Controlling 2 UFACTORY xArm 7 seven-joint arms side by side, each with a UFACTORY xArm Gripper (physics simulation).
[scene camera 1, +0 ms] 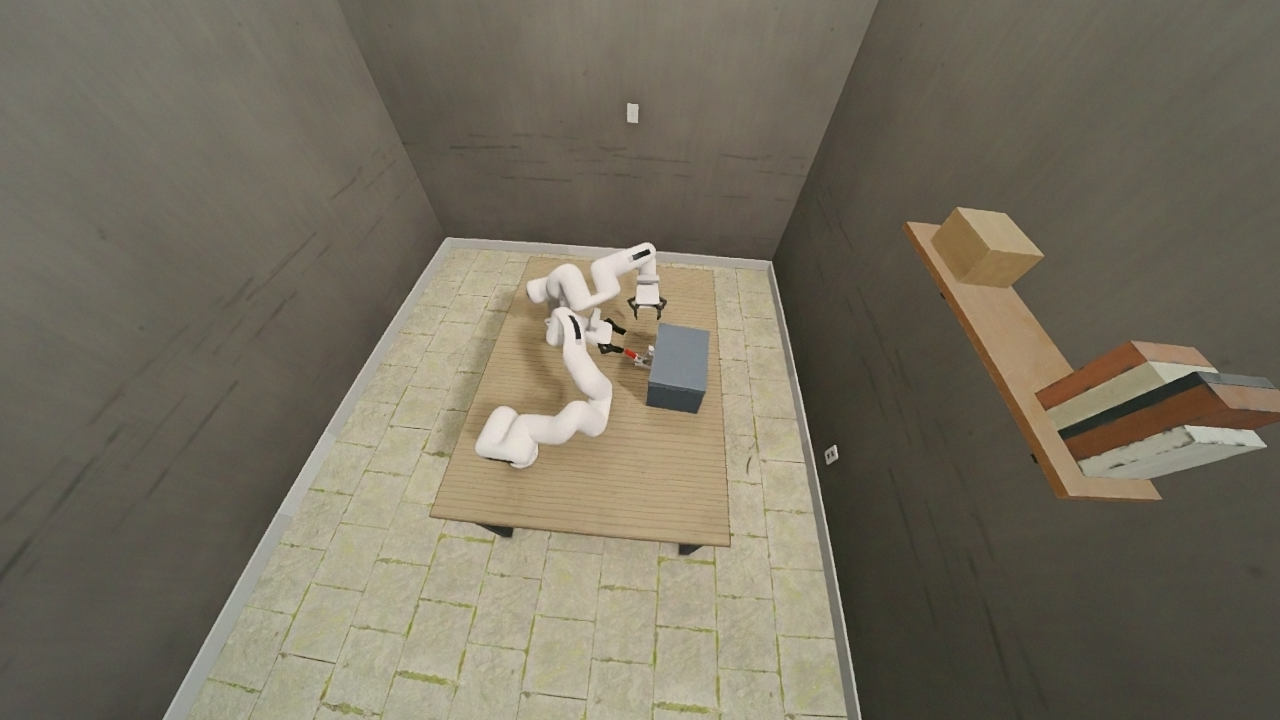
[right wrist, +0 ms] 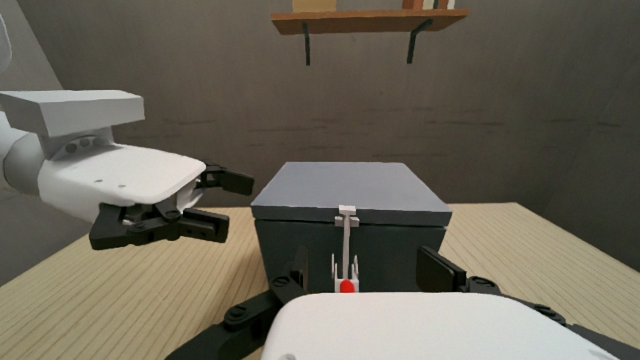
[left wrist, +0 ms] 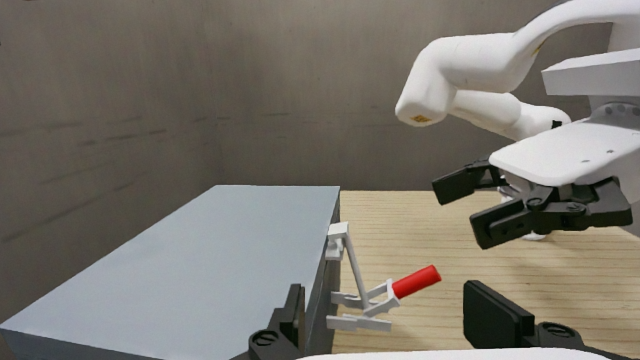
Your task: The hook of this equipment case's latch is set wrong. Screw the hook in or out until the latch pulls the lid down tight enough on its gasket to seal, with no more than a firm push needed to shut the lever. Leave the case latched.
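Places are measured from the left arm's base along level axes (x ahead, y left, z up), in metres.
Pixels of known places: left gripper, fingertip midpoint: (scene camera 1: 647, 319) (right wrist: 242, 204) (left wrist: 384, 309); right gripper, fingertip midpoint: (scene camera 1: 624, 341) (right wrist: 361, 264) (left wrist: 451, 210).
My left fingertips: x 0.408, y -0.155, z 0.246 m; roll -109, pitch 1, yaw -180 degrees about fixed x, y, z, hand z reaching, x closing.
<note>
Behind a point stands the place of what it marks.
The blue-grey case (scene camera 1: 682, 353) @(y -0.301, x 0.551, z 0.208 m) (left wrist: 190, 250) @(y -0.269, x 0.576, z 0.207 m) (right wrist: 350, 185) @(y -0.313, x 0.514, z 0.209 m) stands with its lid down; a thin seam shows below the lid. The latch hook (left wrist: 338, 230) @(y -0.282, x 0.425, z 0.220 m) (right wrist: 347, 210) @(y -0.286, x 0.416, z 0.222 m) rests at the catch on the lid's front edge, its rod (left wrist: 356, 267) @(y -0.282, x 0.405, z 0.174 m) (right wrist: 345, 245) @(y -0.283, x 0.403, z 0.172 m) running down to the lever. The lever's red handle (scene camera 1: 631, 354) @(y -0.280, x 0.345, z 0.163 m) (left wrist: 416, 281) @(y -0.268, x 0.344, z 0.166 m) (right wrist: 347, 286) @(y -0.275, x 0.348, z 0.165 m) sticks outward and slightly up, so the lever is not shut. My left gripper (scene camera 1: 647, 313) @(y -0.155, x 0.408, z 0.246 m) (left wrist: 384, 309) @(y -0.155, x 0.408, z 0.246 m) (right wrist: 242, 204) @(y -0.155, x 0.408, z 0.246 m) is open and empty, beyond the case's far end. My right gripper (scene camera 1: 619, 339) @(y -0.276, x 0.314, z 0.243 m) (left wrist: 451, 210) @(y -0.276, x 0.314, z 0.243 m) (right wrist: 361, 264) @(y -0.276, x 0.314, z 0.243 m) is open and empty, in front of the handle, apart from it.
The case stands on a wooden table (scene camera 1: 581, 488) @(y -0.787, x 0.170, z 0.000 m) (left wrist: 390, 215) @(y -0.743, x 0.243, z 0.000 m) (right wrist: 200, 280) @(y 0.018, x 0.492, z 0.000 m), near its right edge in the scene view. Both white arms are mounted on the table's left side. A wall shelf (scene camera 1: 1002, 358) (right wrist: 370, 24) holds a box and several books.
</note>
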